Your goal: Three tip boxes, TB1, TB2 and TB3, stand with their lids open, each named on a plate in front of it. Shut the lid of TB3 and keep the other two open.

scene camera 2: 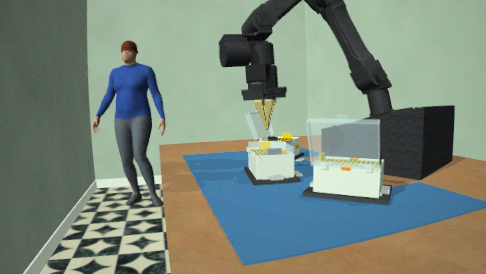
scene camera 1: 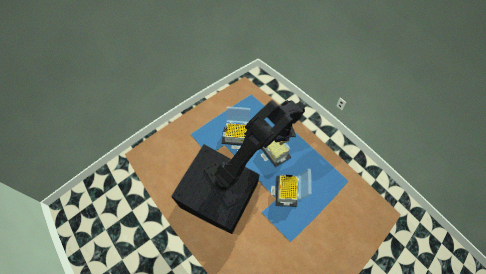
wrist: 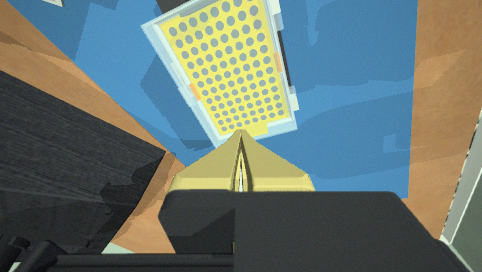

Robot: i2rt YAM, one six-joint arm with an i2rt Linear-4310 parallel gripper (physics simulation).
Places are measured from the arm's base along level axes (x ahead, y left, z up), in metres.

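Pixels of known places: gripper, fingertip midpoint: (scene camera 2: 267, 129) (scene camera 1: 280, 144) (wrist: 240, 136); arm's base, link origin: (scene camera 2: 382, 118) (scene camera 1: 221, 184).
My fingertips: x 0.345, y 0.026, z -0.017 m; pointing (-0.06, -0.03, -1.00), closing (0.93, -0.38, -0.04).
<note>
Ahead of a thing's pixels: the offset from my fingertips to its middle. "spot": to the spot under its first point. Level surfaces: height alone.
The middle box, TB3 {dz -0.071, dx -0.010, dy +0.027 m} (scene camera 1: 276, 150) (scene camera 2: 271, 166), has its clear lid {spot: dz -0.033, dx +0.008, dy +0.040 m} (wrist: 232, 67) lying over the whole yellow tip rack; whether it is fully seated is hard to tell. TB1 (scene camera 1: 235, 132) (scene camera 2: 291, 145), on the far side in scene view 2, has its lid (scene camera 1: 238, 115) (scene camera 2: 257, 125) raised. TB2 (scene camera 1: 287, 188) (scene camera 2: 347, 181), nearest scene camera 2, has its lid (scene camera 1: 305, 183) (scene camera 2: 343, 142) upright. My gripper (scene camera 2: 267, 128) (wrist: 240, 136) is shut and empty, pointing down above TB3, with its tips over one short end in the wrist view. The arm hides it in scene view 1. The name plates are unreadable.
The boxes stand on a blue mat {dz -0.110 m} (scene camera 1: 320, 180) (scene camera 2: 260, 235) on a brown table {dz -0.113 m} (scene camera 1: 345, 215) (scene camera 2: 175, 235). The black arm base (scene camera 1: 215, 190) (scene camera 2: 425, 142) (wrist: 65, 160) stands beside them. A person in blue (scene camera 2: 133, 92) stands beyond the table.
</note>
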